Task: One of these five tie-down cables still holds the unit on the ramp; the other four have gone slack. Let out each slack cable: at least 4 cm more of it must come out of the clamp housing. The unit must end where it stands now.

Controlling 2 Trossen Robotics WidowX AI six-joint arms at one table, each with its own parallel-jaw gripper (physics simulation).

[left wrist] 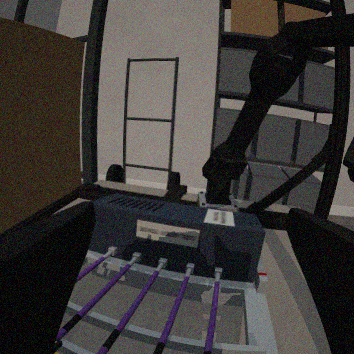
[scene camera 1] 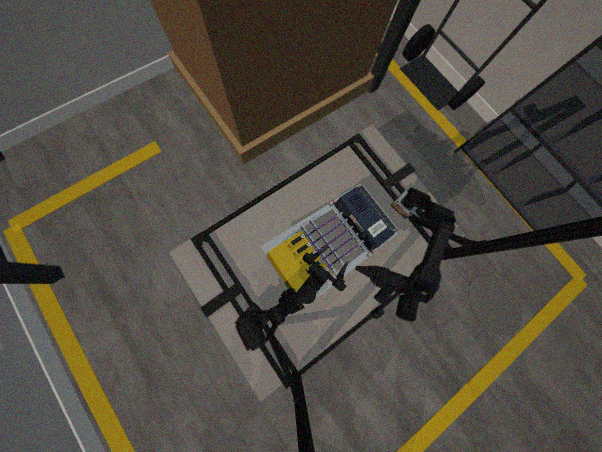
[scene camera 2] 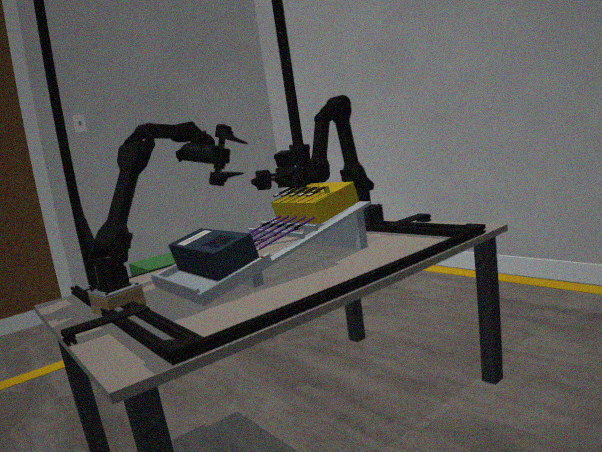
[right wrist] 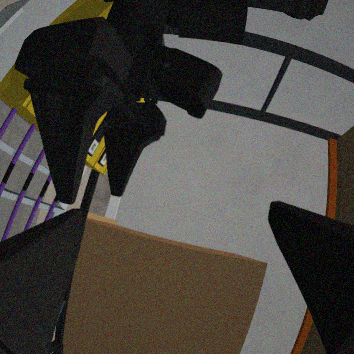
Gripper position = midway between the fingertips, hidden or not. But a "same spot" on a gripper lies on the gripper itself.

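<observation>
I can see my left gripper in scene camera 1 (338, 253) and in scene camera 2 (262, 181). The left wrist view and the right wrist view show my left gripper too, and on my left gripper (left wrist: 49, 252) and (right wrist: 127, 159) are the same spot.
</observation>
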